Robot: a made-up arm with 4 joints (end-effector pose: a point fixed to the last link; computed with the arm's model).
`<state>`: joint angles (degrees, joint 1 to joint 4).
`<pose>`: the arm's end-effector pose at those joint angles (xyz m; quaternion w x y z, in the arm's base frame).
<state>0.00 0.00 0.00 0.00</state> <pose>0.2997 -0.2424 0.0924 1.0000 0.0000 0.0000 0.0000</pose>
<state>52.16 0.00 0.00 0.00</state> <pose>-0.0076 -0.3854 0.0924 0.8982 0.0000 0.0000 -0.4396</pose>
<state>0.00 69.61 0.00 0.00</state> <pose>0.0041 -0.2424 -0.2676 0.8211 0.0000 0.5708 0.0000</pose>
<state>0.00 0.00 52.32 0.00</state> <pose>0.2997 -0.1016 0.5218 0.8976 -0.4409 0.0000 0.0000</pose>
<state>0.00 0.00 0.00 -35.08</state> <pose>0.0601 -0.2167 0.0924 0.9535 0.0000 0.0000 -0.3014</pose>
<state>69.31 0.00 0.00 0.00</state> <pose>-0.1209 -0.3660 0.0924 0.8226 0.0000 0.0000 -0.5686</pose>
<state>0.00 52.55 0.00 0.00</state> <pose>0.1144 -0.2424 -0.2177 0.8967 0.0000 0.4427 0.0000</pose>
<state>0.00 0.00 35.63 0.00</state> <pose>0.2997 -0.1890 0.4014 0.9520 -0.3059 0.0000 0.0000</pose>
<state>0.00 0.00 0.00 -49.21</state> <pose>-0.0245 -0.1664 0.0924 0.9092 0.0000 0.0000 -0.4164</pose>
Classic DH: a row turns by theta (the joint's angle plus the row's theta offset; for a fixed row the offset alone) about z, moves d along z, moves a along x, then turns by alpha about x. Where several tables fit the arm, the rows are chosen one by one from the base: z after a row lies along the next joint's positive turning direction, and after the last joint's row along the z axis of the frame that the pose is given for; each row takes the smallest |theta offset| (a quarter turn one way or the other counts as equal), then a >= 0, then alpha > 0; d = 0 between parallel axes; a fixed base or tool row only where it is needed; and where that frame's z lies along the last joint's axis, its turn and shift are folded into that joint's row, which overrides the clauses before.
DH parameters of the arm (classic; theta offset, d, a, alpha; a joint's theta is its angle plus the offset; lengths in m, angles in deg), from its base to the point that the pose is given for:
base (fixed): 0 0 0 180
joint 1: 0 -0.125 -0.107 90
joint 2: -90 0.2651 0.0388 90
joint 3: -90 -0.3276 0.1155 -90
joint 4: 11.41 0 0.3999 0
tool (fixed): 78.59 -0.0714 0 0

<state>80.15 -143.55 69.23 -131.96</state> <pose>0.2171 0.0912 0.1702 0.5897 -0.1817 0.7808 0.0981</pose>
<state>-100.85 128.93 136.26 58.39</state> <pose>-0.3274 -0.4110 -0.5888 0.7947 0.4946 -0.1684 -0.3088</pose>
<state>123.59 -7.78 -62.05 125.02</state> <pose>0.0819 -0.6175 0.3644 0.8545 -0.3378 -0.3920 0.0456</pose>
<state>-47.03 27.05 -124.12 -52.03</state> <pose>-0.5244 0.2575 -0.1443 0.4461 0.4741 0.7246 -0.2263</pose>
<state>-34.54 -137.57 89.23 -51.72</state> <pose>-0.4913 -0.1099 -0.1668 0.1569 0.2682 -0.6581 -0.6859</pose>
